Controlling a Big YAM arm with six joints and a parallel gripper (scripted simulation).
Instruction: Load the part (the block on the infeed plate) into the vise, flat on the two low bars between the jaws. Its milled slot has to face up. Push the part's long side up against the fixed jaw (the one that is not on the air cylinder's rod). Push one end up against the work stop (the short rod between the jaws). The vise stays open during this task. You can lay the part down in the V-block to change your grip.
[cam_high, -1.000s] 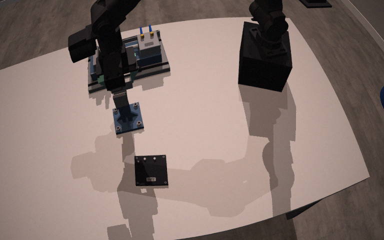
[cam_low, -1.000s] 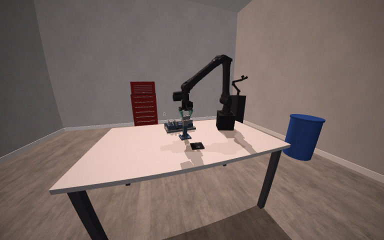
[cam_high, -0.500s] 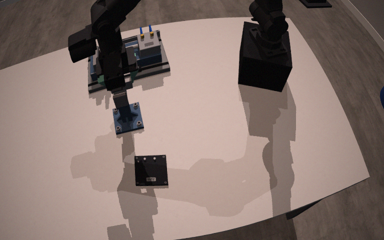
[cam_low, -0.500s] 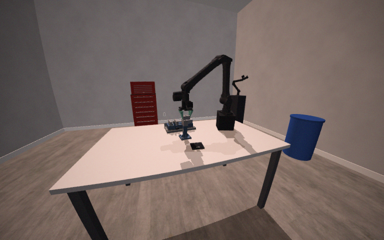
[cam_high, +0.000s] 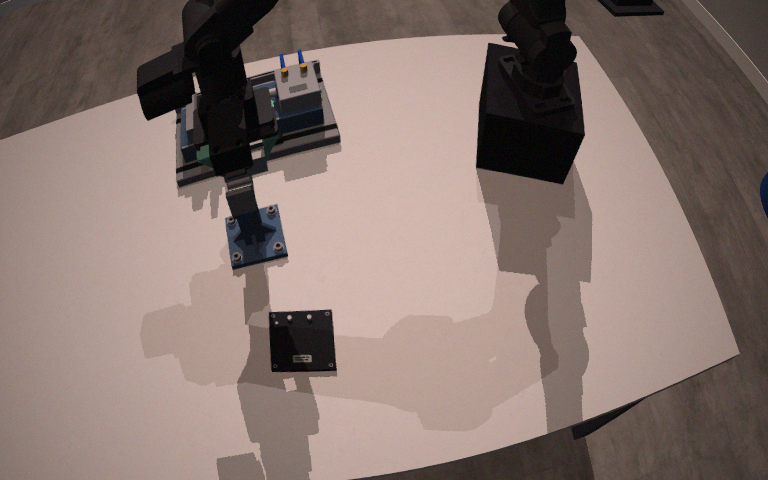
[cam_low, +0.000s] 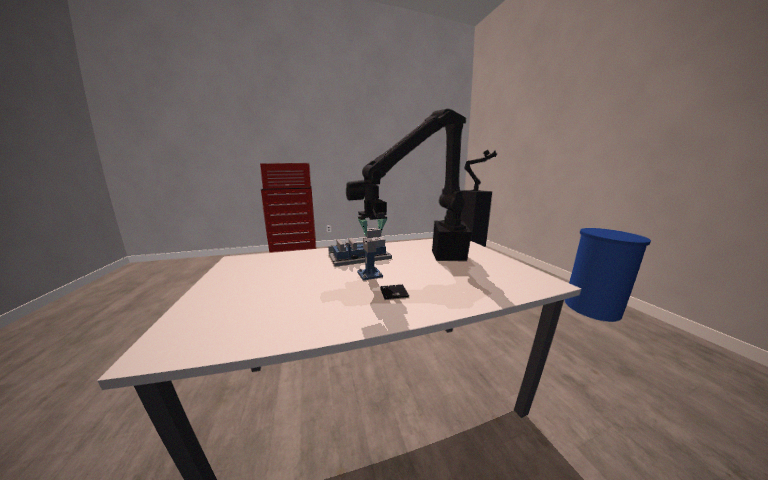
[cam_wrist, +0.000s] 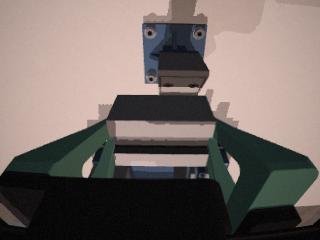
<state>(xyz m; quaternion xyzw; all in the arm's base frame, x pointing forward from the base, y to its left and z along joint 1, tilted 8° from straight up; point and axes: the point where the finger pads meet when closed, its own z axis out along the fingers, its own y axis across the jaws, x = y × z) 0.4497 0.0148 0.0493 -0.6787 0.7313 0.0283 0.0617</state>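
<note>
The fixed jaw lies 24 cm to the right of my hand, 11 cm below it and 8 cm ahead of it. From my hand the other things lie so: black infeed plate 18 cm to the left, 18 cm below, 1 cm behind; dark short rod 19 cm to the right, 10 cm below, 5 cm ahead; part 1 cm above.
</note>
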